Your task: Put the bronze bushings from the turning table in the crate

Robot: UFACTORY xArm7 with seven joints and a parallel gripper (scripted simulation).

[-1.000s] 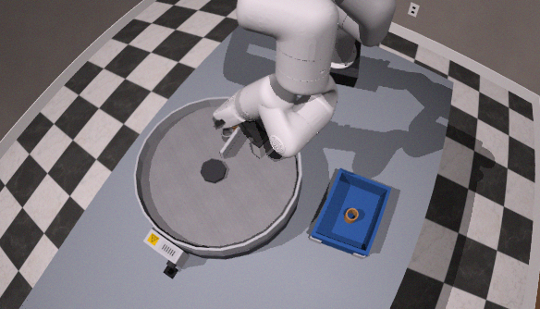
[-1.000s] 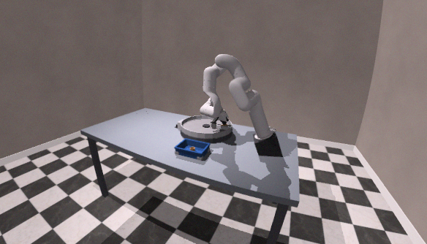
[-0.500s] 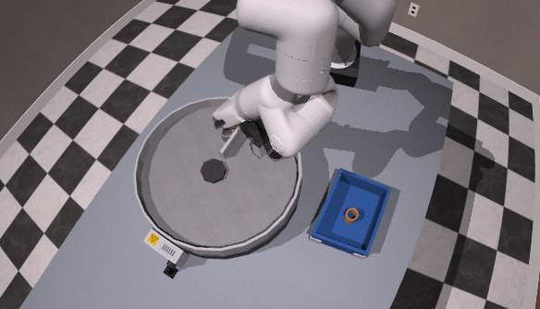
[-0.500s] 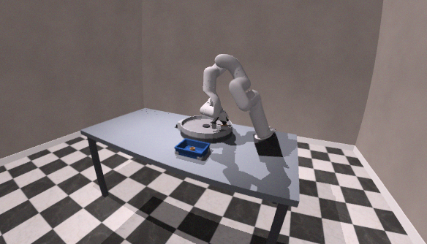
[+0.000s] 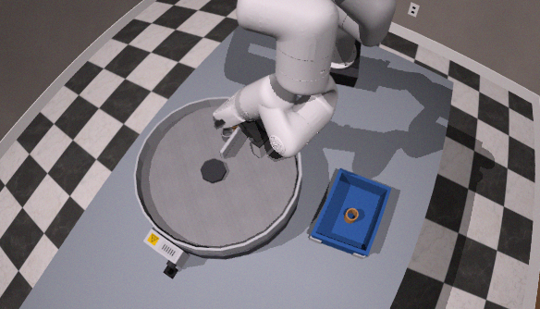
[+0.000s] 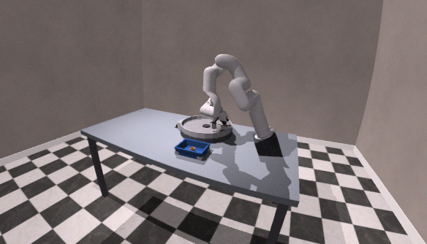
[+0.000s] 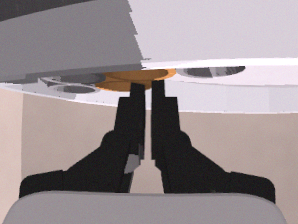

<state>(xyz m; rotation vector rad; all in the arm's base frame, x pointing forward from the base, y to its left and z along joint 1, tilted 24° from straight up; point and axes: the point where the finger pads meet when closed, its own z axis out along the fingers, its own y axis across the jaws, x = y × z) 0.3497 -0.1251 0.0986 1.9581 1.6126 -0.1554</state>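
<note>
Now: the blue crate 400 mm to the left of my hand and 70 mm below it. Round my hand: turning table: 130 mm ahead, 70 mm to the left, 40 mm below.
</note>
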